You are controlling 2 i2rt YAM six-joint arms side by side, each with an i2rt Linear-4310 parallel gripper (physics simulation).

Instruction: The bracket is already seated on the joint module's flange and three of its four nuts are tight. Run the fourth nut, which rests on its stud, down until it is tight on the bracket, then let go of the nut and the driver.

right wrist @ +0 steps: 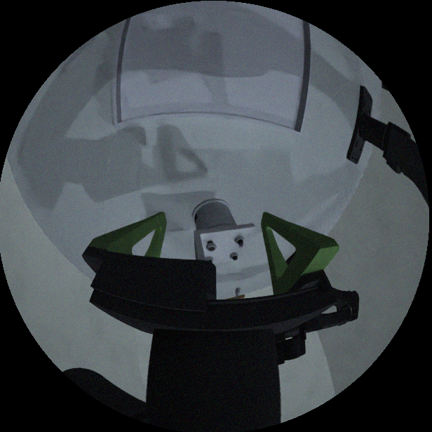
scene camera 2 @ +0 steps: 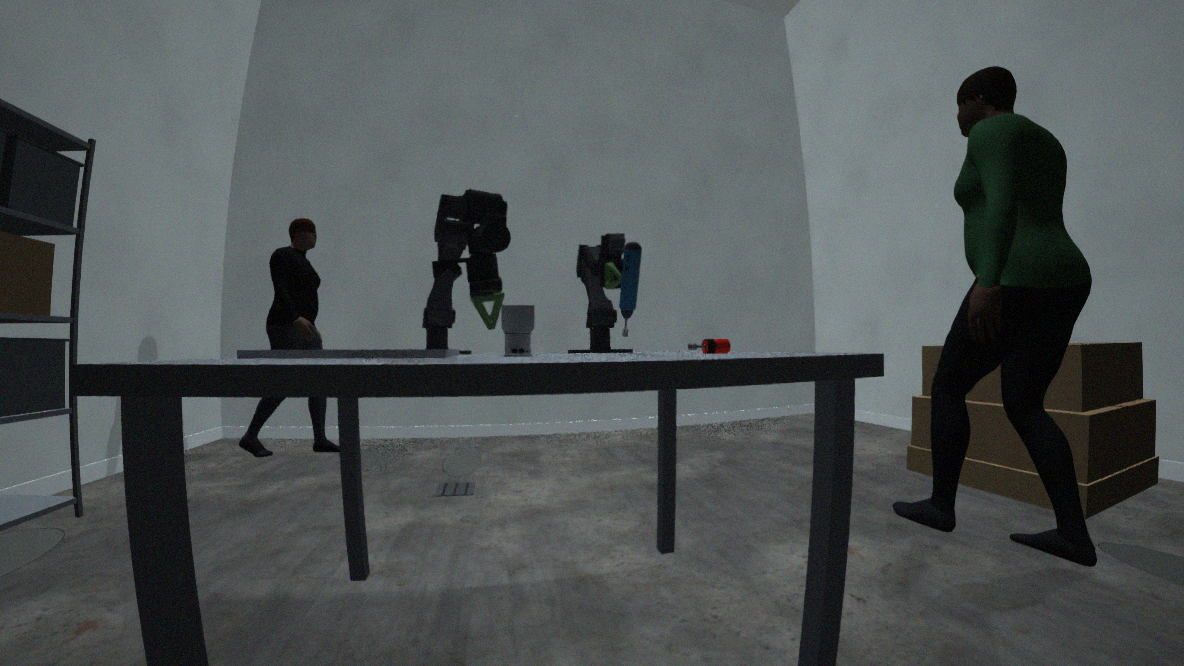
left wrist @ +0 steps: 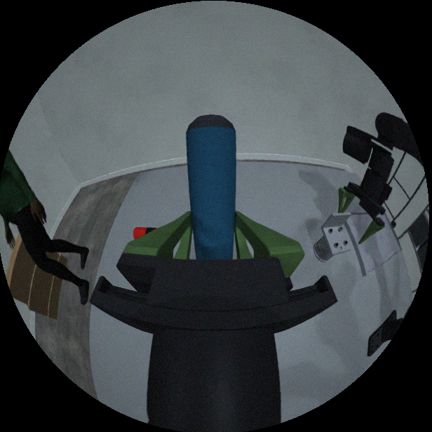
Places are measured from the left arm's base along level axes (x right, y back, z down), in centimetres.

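Where they show: left gripper, between the fingertips: (scene camera 2: 629, 278); right gripper, between the fingertips: (scene camera 2: 491, 325); left arm's base, origin of its link: (scene camera 2: 600, 352).
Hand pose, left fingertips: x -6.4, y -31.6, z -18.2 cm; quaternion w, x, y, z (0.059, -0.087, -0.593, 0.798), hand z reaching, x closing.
Each offset is from my left fingertips to the top centre of the thing.
A grey joint module @[dx +25.8, dy -6.9, dz +10.8 cm] (scene camera 2: 518, 342) (left wrist: 321, 251) (right wrist: 214, 220) stands on the table with the pale bracket (scene camera 2: 518, 318) (left wrist: 332, 233) (right wrist: 223, 248) on top. In the right wrist view nuts show on the bracket's studs, one partly hidden by my gripper; which one is loose I cannot tell. My left gripper (scene camera 2: 620, 276) (left wrist: 212, 216) is shut on the blue driver (scene camera 2: 630, 277) (left wrist: 211, 185), held upright, tip down, above the table and to the picture's right of the module, apart from it. My right gripper (scene camera 2: 490, 323) (left wrist: 348, 229) (right wrist: 213, 217) is open and empty, its fingers above and either side of the bracket.
A red tool @[dx -17.5, dy -4.8, dz +14.8 cm] (scene camera 2: 717, 346) (left wrist: 139, 233) lies on the table at the right. A low grey slab @[dx +60.4, dy -13.4, dz +16.6 cm] (scene camera 2: 347, 354) lies at the table's left. A person in green (scene camera 2: 1014, 198) (left wrist: 17, 200) stands near brown boxes (scene camera 2: 1030, 447) (left wrist: 30, 280); another in black (scene camera 2: 293, 281) is behind the table.
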